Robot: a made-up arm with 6 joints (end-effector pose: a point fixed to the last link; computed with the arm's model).
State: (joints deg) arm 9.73 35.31 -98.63 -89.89 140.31 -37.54
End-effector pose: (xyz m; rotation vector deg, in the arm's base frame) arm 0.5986 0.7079 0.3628 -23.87 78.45 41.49
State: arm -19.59 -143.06 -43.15 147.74 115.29 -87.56
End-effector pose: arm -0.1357 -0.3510 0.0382 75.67 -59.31 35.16
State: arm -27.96 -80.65 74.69 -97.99 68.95 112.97
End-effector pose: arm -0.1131 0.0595 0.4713 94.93 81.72 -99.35
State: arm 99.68 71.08 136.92 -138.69 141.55 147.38
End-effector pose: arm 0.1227 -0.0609 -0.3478 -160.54 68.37 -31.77
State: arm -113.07 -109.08 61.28 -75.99 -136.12 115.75
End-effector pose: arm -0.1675 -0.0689 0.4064 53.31 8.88 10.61
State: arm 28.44 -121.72 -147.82 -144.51 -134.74 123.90
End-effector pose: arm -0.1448 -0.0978 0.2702 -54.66 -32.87 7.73
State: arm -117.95 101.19 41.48 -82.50 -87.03 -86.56
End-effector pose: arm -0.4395 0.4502 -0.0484 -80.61 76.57 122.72
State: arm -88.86 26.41 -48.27 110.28 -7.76 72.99
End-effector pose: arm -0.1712 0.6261 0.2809 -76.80 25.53 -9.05
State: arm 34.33 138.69 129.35 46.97 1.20 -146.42
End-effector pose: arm 0.0788 -0.0456 -0.2607 -97.07 54.79 28.60
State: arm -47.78 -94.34 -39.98 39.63 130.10 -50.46
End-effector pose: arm 0.0194 0.6753 0.0002 -7.69 -114.85 -40.87
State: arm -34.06 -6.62 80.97 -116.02 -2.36 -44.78
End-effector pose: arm -0.0397 0.9543 0.1851 -47.97 97.11 84.12
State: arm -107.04 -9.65 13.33 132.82 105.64 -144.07
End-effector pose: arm -0.4438 -0.0777 0.3404 114.27 21.14 -135.92
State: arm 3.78 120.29 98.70 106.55 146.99 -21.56
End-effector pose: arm 0.0499 0.5763 -0.2064 -38.01 -60.27 -51.19
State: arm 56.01 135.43 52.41 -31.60 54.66 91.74
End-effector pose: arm -0.2897 -0.4599 -0.3678 22.72 -80.10 -24.91
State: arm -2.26 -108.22 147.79 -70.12 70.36 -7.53
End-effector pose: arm 0.4677 0.6272 0.1378 -69.92 82.82 34.33
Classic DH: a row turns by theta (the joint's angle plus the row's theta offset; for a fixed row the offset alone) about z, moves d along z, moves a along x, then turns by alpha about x. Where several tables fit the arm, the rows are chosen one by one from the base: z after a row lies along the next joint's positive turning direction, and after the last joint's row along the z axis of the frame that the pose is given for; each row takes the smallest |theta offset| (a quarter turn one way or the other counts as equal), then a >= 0, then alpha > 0; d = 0 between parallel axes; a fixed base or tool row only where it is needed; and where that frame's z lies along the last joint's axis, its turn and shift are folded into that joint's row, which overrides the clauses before.
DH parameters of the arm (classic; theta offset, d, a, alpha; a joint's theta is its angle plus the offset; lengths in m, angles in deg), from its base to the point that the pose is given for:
base (fixed): 0 0 0 180
joint 1: -90 -0.0392 0.0778 90
joint 2: -18.85 0 0.2458 0
joint 3: 18.85 -0.2671 0.0367 -90
joint 4: 90 -0.04 0.1093 90
joint 5: -90 0.0028 0.1997 90
joint 6: 90 0.1363 0.0199 90
tool (fixed): -90 0.3624 0 0

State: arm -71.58 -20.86 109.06 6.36 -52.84 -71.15
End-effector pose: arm -0.3752 0.1156 0.4687 -7.35 -27.60 121.40
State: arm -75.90 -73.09 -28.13 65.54 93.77 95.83
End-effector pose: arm 0.2529 0.6624 0.2021 28.86 84.04 152.44
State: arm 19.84 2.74 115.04 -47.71 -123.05 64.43
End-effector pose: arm -0.0486 0.0136 0.0594 -77.79 -77.93 66.43
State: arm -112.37 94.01 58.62 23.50 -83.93 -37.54
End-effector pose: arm -0.0335 -0.2103 -0.1656 44.28 90.28 -86.91
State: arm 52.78 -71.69 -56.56 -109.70 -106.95 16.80
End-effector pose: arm 0.5537 0.0789 0.1615 -45.02 117.95 15.46
